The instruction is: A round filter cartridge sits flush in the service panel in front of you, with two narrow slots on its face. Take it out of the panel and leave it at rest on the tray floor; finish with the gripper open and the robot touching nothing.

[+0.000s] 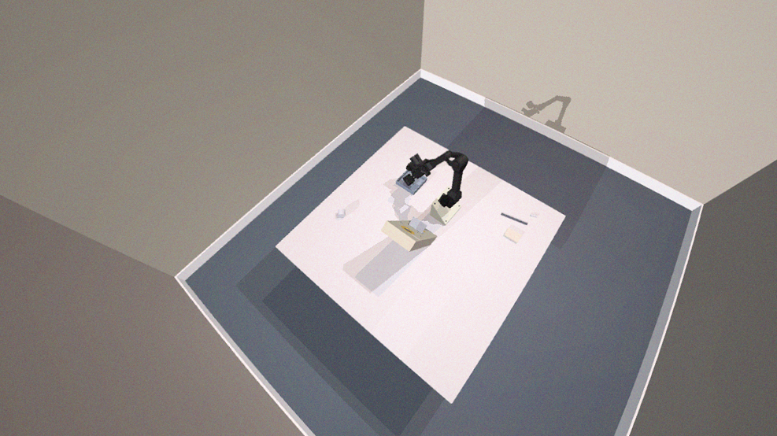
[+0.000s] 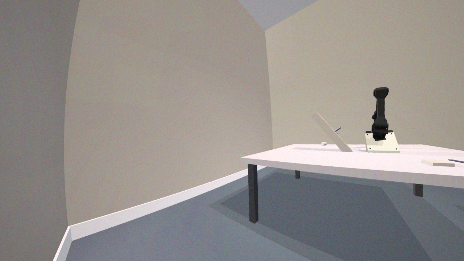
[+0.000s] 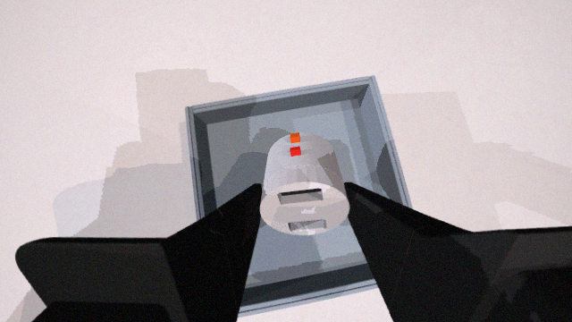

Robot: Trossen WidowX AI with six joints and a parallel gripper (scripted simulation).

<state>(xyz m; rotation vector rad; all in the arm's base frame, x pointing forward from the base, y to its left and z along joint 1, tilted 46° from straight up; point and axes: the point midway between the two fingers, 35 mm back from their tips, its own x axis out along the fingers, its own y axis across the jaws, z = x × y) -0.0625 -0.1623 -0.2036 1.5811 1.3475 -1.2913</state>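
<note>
My gripper tip is right at the grey round filter cartridge. From my gripper tip the other things lie so: grey-blue tray: 5 cm below; then beige service panel: 40 cm ahead, 25 cm to the left, 12 cm above; then pale blue bracket: 34 cm ahead, 26 cm to the left, 11 cm above.
</note>
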